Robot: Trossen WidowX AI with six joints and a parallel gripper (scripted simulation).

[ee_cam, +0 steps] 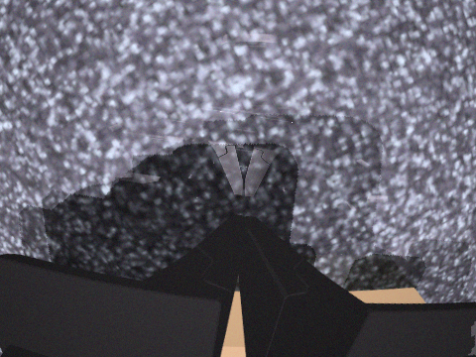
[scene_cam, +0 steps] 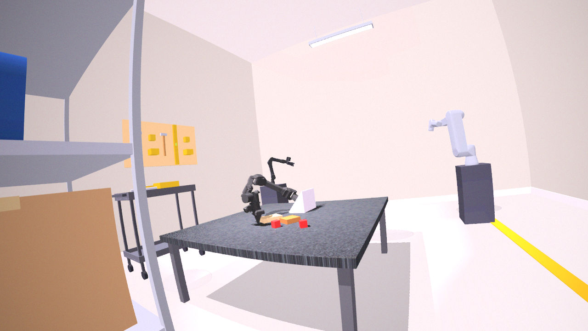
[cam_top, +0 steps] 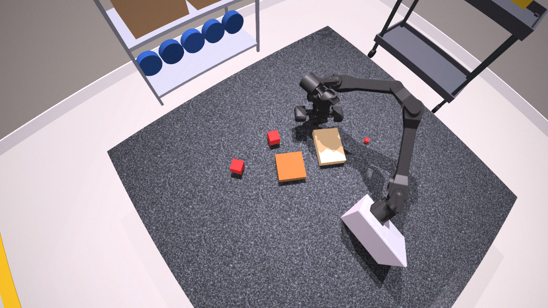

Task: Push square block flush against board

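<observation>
The tan board is 11 cm behind my gripper tip, 2 cm to the left of it and 1 cm above it. The rest, counted from my gripper tip: orange square block: 8 cm behind, 20 cm to the left, 1 cm above; tiny red cube: 19 cm behind, 13 cm to the right.
</observation>
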